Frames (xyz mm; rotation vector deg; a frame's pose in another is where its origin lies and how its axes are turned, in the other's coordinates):
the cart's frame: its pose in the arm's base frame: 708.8 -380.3 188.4 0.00 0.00 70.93
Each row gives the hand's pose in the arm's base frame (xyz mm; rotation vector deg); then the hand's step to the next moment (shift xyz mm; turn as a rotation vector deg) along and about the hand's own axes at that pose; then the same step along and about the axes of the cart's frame.
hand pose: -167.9 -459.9 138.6 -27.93 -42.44 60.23
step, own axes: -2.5 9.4 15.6 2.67 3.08 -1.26
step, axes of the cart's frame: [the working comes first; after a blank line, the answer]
step, axes of the arm's base frame: -18.0 2.0 3.2 -0.11 3.71 -2.10

-4.0 17.7 3.2 3.47 1.31 -2.10
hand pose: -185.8 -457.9 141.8 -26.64 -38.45 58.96
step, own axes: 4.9 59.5 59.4 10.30 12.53 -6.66
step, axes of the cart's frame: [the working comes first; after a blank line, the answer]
step, axes of the arm's base frame: -77.0 33.7 5.6 0.45 14.53 -9.81

6.7 83.8 5.6 13.87 4.32 -9.81
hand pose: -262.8 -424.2 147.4 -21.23 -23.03 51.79
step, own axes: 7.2 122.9 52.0 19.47 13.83 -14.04
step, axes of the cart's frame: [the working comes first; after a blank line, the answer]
step, axes of the arm's base frame: -104.4 82.6 -11.6 8.22 21.68 -15.16

44.0 125.7 -11.6 23.18 -0.69 -15.16
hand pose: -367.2 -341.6 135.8 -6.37 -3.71 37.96
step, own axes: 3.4 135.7 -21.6 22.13 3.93 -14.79
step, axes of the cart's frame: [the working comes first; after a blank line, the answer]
step, axes of the arm's base frame: -78.0 106.5 -38.1 16.42 15.51 -14.62

75.2 108.6 -38.1 20.02 -10.46 -14.62
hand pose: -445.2 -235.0 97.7 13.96 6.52 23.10
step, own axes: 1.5 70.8 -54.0 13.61 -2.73 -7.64
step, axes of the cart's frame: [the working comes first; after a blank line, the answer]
step, axes of the arm's base frame: -33.6 75.1 -34.0 12.26 4.64 -8.90

60.0 56.3 -34.0 8.39 -10.07 -8.90
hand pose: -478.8 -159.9 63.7 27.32 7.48 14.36
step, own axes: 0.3 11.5 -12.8 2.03 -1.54 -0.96
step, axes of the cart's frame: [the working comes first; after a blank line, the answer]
step, axes of the arm's base frame: -4.4 15.5 -5.9 2.10 -0.36 -1.70

13.2 9.3 -5.9 0.35 -2.10 -1.70
